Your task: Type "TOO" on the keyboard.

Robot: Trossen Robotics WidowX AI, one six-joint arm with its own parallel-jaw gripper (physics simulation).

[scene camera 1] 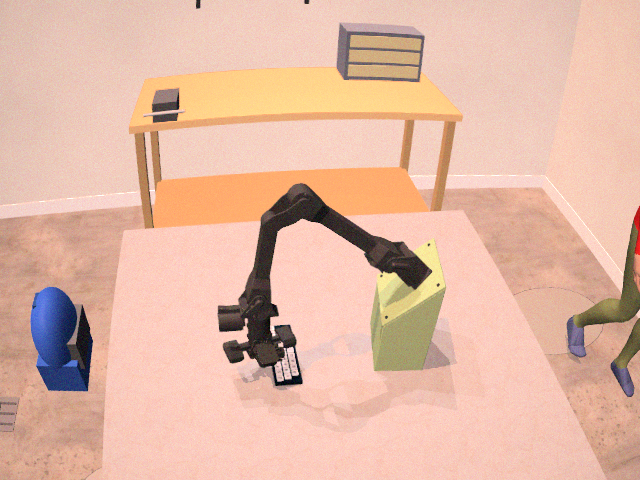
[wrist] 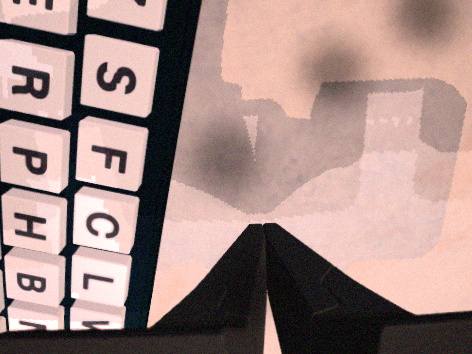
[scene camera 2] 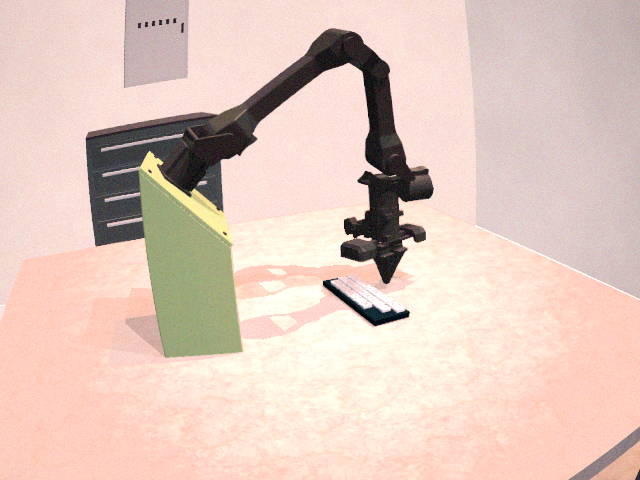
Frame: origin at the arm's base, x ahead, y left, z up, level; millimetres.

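Where they show: gripper, fingertip midpoint: [wrist: 262, 236] [scene camera 2: 386, 283]; arm's base, link origin: [scene camera 1: 418, 275] [scene camera 2: 172, 180].
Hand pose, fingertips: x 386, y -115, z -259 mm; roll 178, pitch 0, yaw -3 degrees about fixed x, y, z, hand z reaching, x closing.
Things, the pixels of their centre, and the offset from my fingertips.
- keyboard, body centre: [wrist: 44, 277] [scene camera 2: 364, 297] [scene camera 1: 283, 353] dx -75, dy -10, dz -2 mm
- S key, body centre: [wrist: 119, 76] dx -31, dy +52, dz +4 mm
- F key, body centre: [wrist: 111, 154] dx -38, dy +33, dz +4 mm
- C key, body centre: [wrist: 105, 221] dx -45, dy +13, dz +4 mm
- L key, body centre: [wrist: 100, 277] dx -52, dy -7, dz +4 mm
The keyboard [scene camera 1: 287, 367] [scene camera 2: 368, 299] [wrist: 159, 155], dark with white letter keys, lies on the pale table. In the wrist view the S key [wrist: 116, 77], F key [wrist: 109, 157], C key [wrist: 104, 222] and L key [wrist: 97, 282] form its edge row. The T and O keys do not show there. My gripper [scene camera 2: 386, 282] [wrist: 262, 236] is shut and empty, its tips together. It points down, low beside the keyboard, off the S-F-C-L edge, and not over any key. In scene camera 1 the gripper's body hides its fingertips and part of the keyboard.
My arm is mounted on a light green pedestal [scene camera 1: 403, 333] [scene camera 2: 191, 289] standing on the table. A wooden bench [scene camera 1: 258, 95] with a drawer unit [scene camera 1: 385, 56] stands behind. A blue object [scene camera 1: 54, 330] is left of the table, and a person [scene camera 1: 610, 310] partly shows at the right.
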